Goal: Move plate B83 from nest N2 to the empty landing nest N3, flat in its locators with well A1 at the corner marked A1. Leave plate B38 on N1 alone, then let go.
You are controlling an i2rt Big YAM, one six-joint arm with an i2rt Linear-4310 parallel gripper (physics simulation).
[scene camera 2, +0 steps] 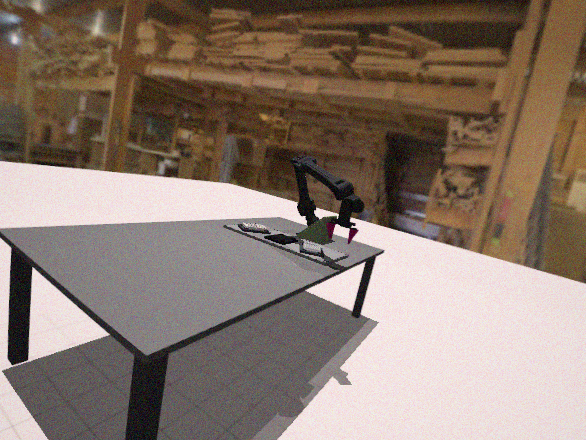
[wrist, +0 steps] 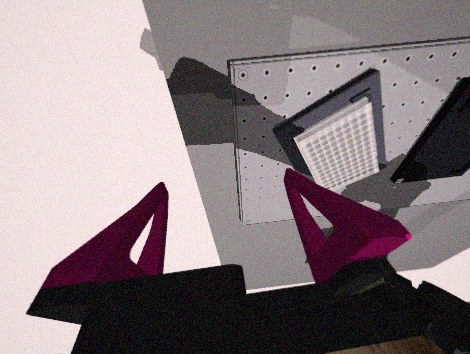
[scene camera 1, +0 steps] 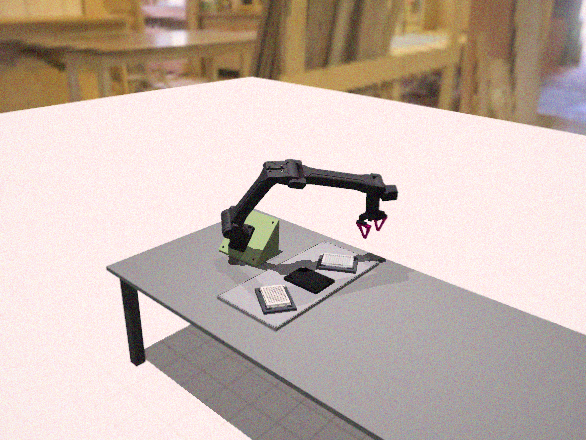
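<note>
My gripper (scene camera 1: 372, 233) (scene camera 2: 340, 242) (wrist: 226, 180) is open and empty, fingers wide apart, high above the board's far right end. A white well plate (scene camera 1: 337, 261) (scene camera 2: 311, 246) (wrist: 342, 145) sits on a grey nest (scene camera 1: 340, 270) (wrist: 378, 120) near that end, to the right of the fingers in the wrist view. A second white plate (scene camera 1: 274, 295) (scene camera 2: 254, 227) sits on the nest at the other end. The black middle nest (scene camera 1: 309, 280) (scene camera 2: 281, 239) (wrist: 442, 135) holds no plate. Plate labels, nest labels and the A1 mark are too small to read.
The nests stand on a light perforated board (scene camera 1: 240, 295) (wrist: 257, 175) on a grey table (scene camera 1: 425, 340) (scene camera 2: 150, 285). The arm's green wedge base (scene camera 1: 267, 235) (scene camera 2: 316, 231) stands behind the board. The table's edge runs close to the board's far right end.
</note>
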